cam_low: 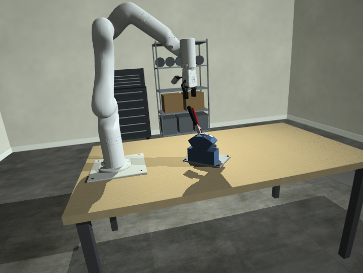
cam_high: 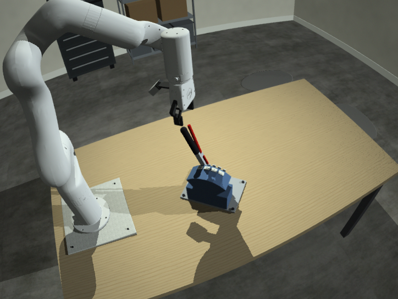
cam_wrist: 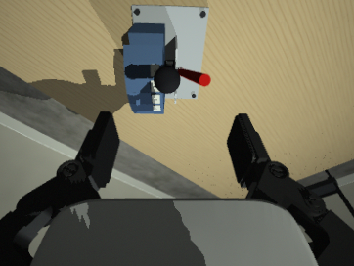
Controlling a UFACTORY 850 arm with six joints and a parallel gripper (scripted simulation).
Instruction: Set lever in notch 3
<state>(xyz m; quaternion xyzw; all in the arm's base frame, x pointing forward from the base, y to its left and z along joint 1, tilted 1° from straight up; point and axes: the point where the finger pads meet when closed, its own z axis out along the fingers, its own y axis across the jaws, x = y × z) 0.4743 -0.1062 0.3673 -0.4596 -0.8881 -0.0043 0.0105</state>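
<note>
Now: the red bar 4 cm ahead of my hand, 3 cm to the right of it and 19 cm below it.
</note>
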